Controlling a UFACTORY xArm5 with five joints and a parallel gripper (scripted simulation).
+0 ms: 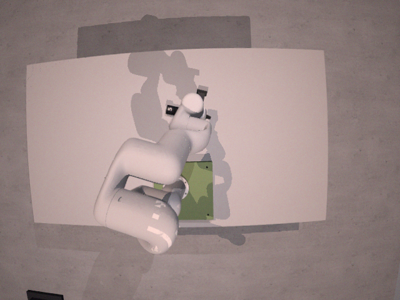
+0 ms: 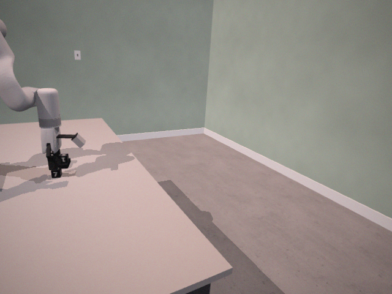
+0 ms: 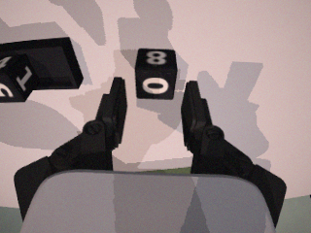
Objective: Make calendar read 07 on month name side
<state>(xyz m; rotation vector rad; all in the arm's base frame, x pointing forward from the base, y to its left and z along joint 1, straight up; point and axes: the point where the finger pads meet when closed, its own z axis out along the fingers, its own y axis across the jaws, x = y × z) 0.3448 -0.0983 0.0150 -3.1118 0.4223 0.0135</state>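
My gripper is now 40 mm above the black cube. From my hand the other things lie so: black calendar tray: 110 mm to the left, 50 mm below, 30 mm ahead.
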